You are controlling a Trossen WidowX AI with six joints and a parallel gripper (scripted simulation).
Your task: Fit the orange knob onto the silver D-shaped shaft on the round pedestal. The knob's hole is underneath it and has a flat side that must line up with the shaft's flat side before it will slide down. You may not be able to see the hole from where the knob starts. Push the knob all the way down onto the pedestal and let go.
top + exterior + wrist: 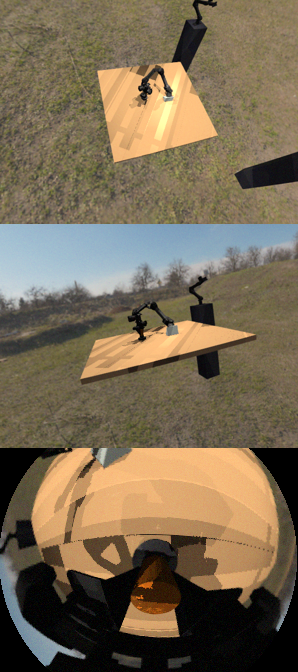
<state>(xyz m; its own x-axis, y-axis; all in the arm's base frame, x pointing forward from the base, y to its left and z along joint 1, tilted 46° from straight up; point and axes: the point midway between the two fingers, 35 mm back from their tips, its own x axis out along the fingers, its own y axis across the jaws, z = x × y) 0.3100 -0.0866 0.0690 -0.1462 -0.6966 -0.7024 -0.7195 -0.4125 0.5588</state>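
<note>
Right now my gripper tip is 30 mm below the orange knob. From my gripper tip the other things lie so: round dark pedestal: 20 mm below.
</note>
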